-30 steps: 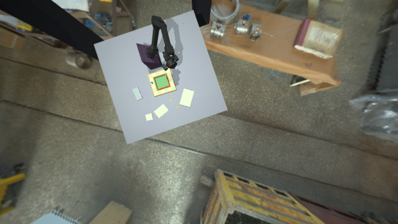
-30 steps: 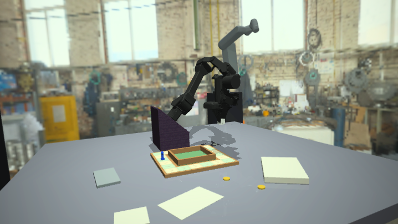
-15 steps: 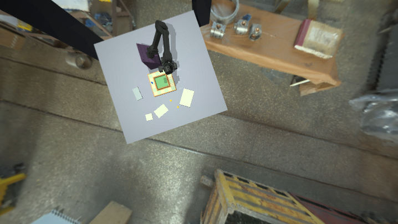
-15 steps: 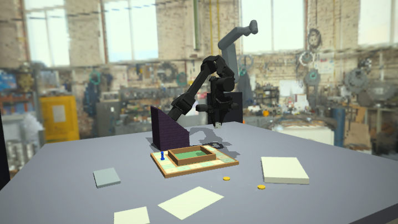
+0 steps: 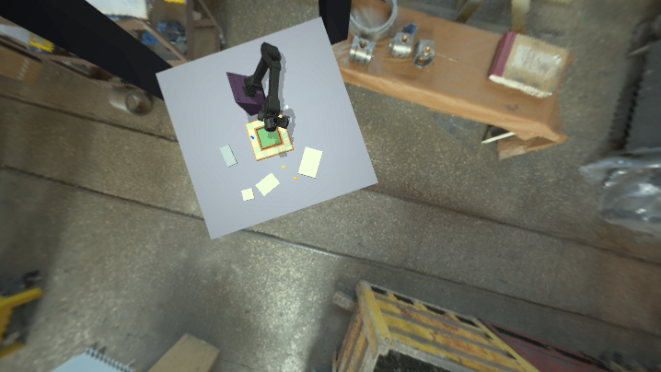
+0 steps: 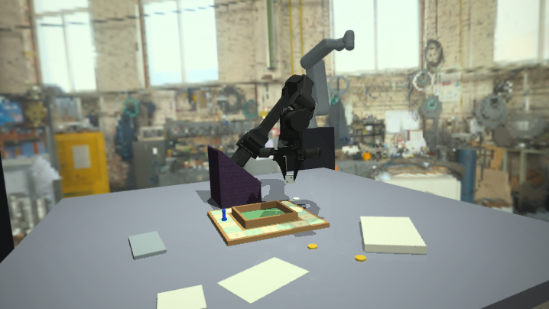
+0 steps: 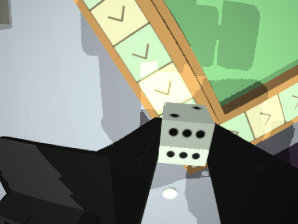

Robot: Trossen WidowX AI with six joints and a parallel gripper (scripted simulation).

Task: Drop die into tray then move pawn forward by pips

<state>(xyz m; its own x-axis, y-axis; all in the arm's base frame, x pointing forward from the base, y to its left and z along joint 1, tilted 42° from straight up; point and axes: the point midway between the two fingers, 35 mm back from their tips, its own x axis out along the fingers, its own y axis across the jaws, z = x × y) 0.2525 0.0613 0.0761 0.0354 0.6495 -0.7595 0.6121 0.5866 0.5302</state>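
Right now the blue pawn is 210 mm to the right of my gripper tip, 80 mm below it and 10 mm behind it. From my gripper tip the other things lie so: thick cream slab: 300 mm ahead, 120 mm to the left, 100 mm below; white die: right at my gripper tip; small white disc: 140 mm behind, 110 mm below, 100 mm to the left.
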